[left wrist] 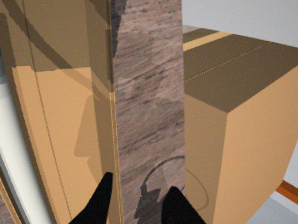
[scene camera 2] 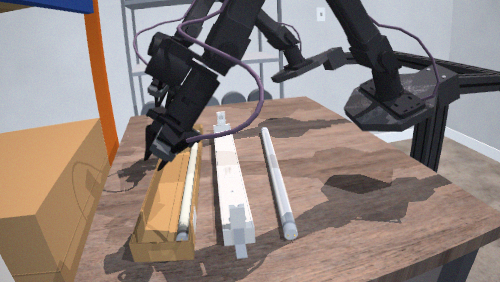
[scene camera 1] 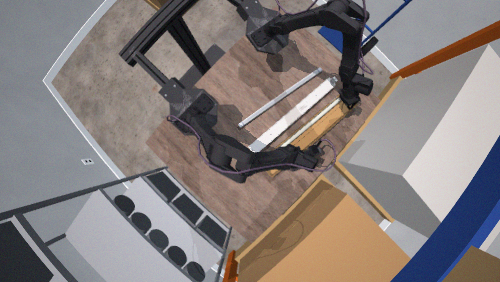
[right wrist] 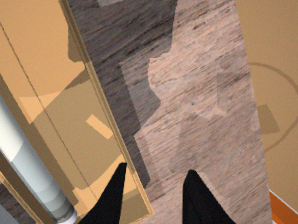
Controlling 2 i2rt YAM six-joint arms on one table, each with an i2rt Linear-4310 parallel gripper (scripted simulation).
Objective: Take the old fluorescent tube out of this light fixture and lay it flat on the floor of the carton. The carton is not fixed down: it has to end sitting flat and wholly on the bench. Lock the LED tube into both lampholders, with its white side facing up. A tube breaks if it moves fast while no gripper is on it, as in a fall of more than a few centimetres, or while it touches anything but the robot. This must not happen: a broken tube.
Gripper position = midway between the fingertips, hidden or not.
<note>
In view: my left gripper (left wrist: 139,187), my right gripper (right wrist: 156,174), an old fluorescent tube (scene camera 2: 183,228), a carton (scene camera 2: 158,220), an LED tube (scene camera 2: 290,231) and a grey light fixture (scene camera 2: 238,230).
The carton also shows in the left wrist view (left wrist: 64,80) and in the right wrist view (right wrist: 56,107). The grey light fixture also shows in scene camera 1 (scene camera 1: 327,85). The left wrist view misses the LED tube: it is out of frame. The right wrist view does not show the LED tube: it is out of frame.
</note>
